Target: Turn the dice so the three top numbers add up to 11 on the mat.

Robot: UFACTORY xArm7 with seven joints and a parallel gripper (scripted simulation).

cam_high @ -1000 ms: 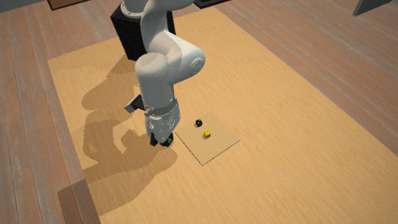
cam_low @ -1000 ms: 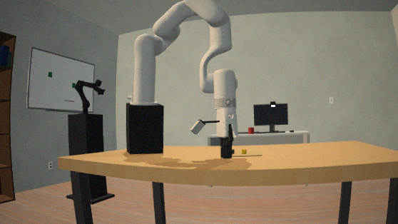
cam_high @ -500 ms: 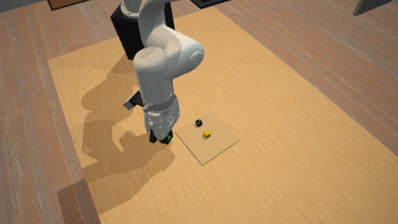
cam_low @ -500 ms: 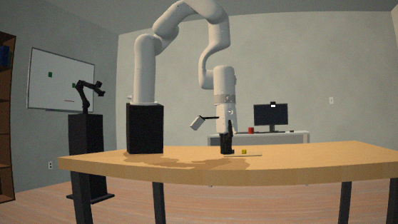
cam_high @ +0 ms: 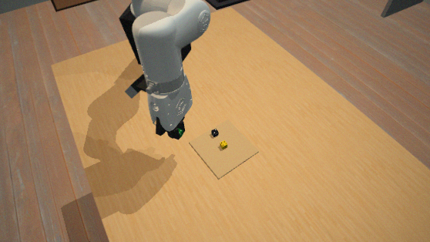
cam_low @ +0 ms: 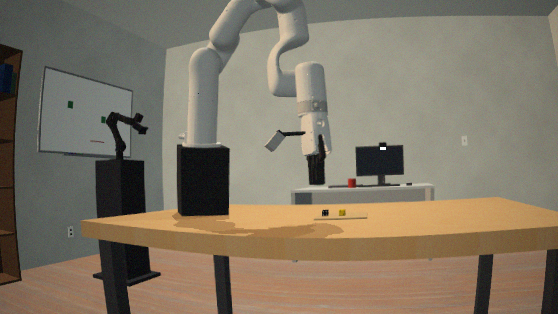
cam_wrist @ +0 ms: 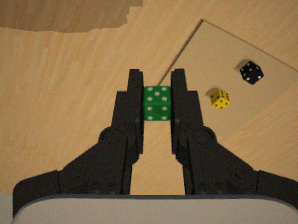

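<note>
The yellow die lies 11 cm to the left of my hand, 10 cm below it and 4 cm ahead of it. From my hand the other things lie so: black die (11 cm to the left, 10 cm below); then green die (1 cm below, 1 cm ahead); then tan mat (11 cm to the left, 11 cm below, 4 cm ahead).
</note>
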